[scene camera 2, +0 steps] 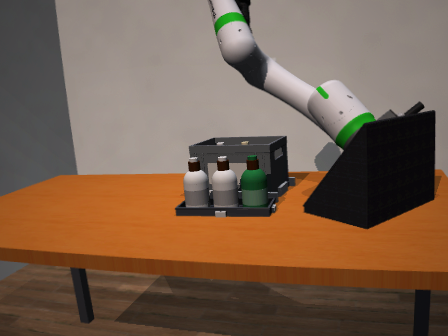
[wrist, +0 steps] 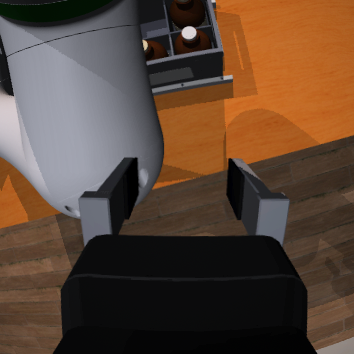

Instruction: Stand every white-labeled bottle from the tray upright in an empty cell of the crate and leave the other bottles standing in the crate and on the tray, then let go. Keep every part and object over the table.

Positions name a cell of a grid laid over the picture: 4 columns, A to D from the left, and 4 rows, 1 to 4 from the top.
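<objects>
White bottle (scene camera 2: B3), 122 cm from the lens. Another white bottle (scene camera 2: C3), 119 cm from the lens. Green bottle (scene camera 2: C3), 117 cm from the lens.
</objects>
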